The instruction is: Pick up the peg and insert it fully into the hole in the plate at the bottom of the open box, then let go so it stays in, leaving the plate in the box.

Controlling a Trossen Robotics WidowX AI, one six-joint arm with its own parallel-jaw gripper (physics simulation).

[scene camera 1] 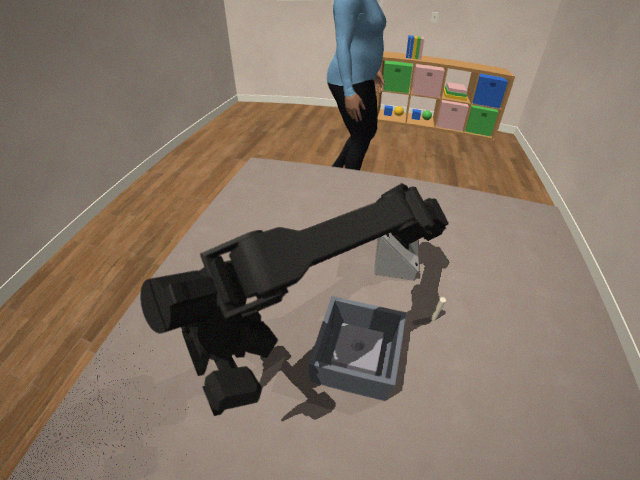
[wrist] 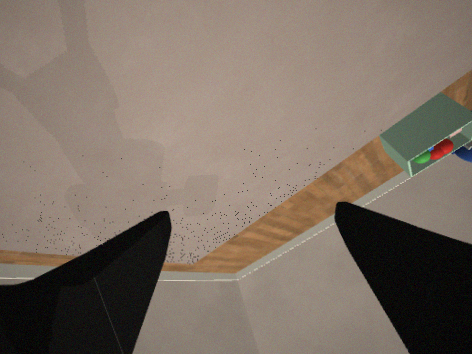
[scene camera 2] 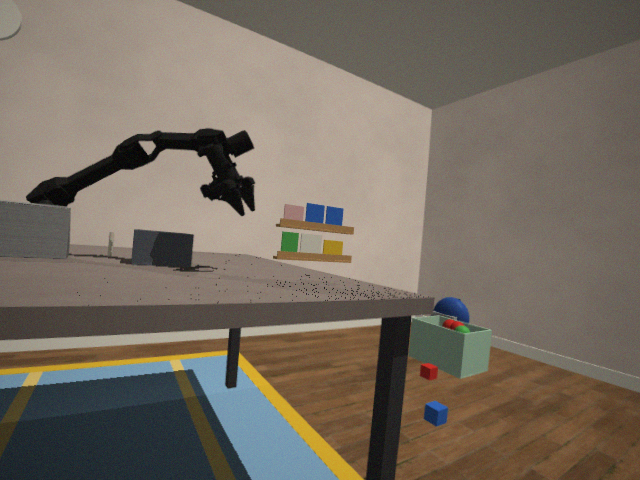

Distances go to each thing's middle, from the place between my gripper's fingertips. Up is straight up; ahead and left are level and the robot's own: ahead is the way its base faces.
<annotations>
The dark grey box (scene camera 1: 379, 386) lies 180 mm behind my hand, 220 mm to the left of it and 120 mm below it. Also, from my hand: light plate (scene camera 1: 357, 348): 180 mm behind, 220 mm to the left, 140 mm below.
</annotations>
